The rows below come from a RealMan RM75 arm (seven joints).
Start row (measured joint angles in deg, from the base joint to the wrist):
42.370 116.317 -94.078 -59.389 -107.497 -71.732 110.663
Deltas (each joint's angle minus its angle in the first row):
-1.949 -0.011 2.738 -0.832 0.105 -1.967 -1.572
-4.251 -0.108 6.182 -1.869 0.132 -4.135 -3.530
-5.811 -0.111 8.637 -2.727 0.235 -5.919 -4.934
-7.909 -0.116 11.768 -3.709 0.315 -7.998 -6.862
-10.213 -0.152 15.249 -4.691 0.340 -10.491 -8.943
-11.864 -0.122 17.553 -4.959 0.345 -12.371 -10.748
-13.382 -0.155 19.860 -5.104 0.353 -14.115 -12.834
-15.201 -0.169 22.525 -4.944 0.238 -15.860 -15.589
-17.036 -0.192 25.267 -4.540 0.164 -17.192 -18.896
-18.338 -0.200 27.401 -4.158 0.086 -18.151 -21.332
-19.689 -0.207 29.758 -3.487 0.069 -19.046 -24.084
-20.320 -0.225 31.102 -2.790 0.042 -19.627 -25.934
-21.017 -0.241 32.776 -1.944 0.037 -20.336 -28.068
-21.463 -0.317 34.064 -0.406 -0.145 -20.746 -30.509
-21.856 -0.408 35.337 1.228 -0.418 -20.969 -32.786
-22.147 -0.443 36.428 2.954 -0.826 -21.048 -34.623
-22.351 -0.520 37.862 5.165 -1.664 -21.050 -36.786
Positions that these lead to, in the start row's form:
40.421 116.306 -91.340 -60.221 -107.392 -73.699 109.091
38.119 116.209 -87.896 -61.258 -107.365 -75.867 107.133
36.559 116.206 -85.441 -62.116 -107.262 -77.651 105.729
34.461 116.201 -82.310 -63.098 -107.182 -79.730 103.801
32.157 116.165 -78.829 -64.080 -107.157 -82.223 101.720
30.506 116.195 -76.525 -64.348 -107.152 -84.103 99.915
28.988 116.162 -74.218 -64.493 -107.144 -85.847 97.829
27.169 116.148 -71.553 -64.333 -107.259 -87.592 95.074
25.334 116.125 -68.811 -63.929 -107.333 -88.924 91.767
24.032 116.117 -66.677 -63.547 -107.411 -89.883 89.331
22.681 116.110 -64.320 -62.876 -107.428 -90.778 86.579
22.050 116.092 -62.976 -62.179 -107.455 -91.359 84.729
21.353 116.076 -61.302 -61.333 -107.460 -92.068 82.595
20.907 116.000 -60.014 -59.795 -107.642 -92.478 80.154
20.514 115.909 -58.741 -58.161 -107.915 -92.701 77.877
20.223 115.874 -57.650 -56.435 -108.323 -92.780 76.040
20.019 115.797 -56.216 -54.224 -109.161 -92.782 73.877

